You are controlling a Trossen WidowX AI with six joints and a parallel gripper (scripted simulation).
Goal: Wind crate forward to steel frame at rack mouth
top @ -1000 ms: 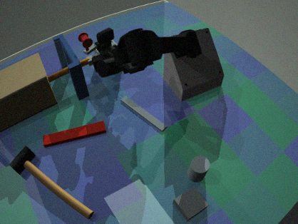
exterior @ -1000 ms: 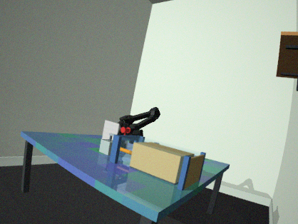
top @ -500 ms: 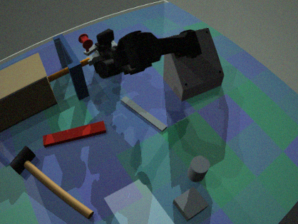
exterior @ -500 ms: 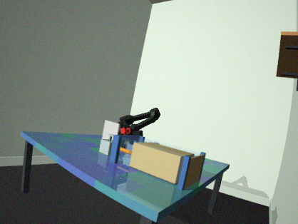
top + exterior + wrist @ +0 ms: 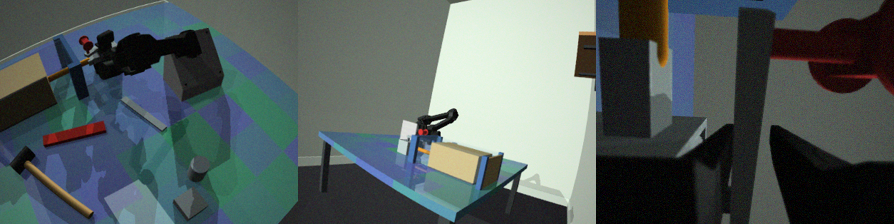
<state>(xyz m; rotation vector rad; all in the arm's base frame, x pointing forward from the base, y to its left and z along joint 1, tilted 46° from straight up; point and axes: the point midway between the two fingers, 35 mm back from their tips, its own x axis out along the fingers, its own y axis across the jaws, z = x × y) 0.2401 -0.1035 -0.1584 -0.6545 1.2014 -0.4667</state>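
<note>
Right now the crank handle is 1 cm ahead of my gripper tip, 1 cm to the left of it and 1 cm above it. Also, from my gripper tip: grey flat bar 5 cm behind, 30 cm to the left, 12 cm below; then red knob 4 cm ahead, 3 cm to the left, 4 cm above; then grey winch 6 cm behind, 2 cm to the right, 9 cm below.
</note>
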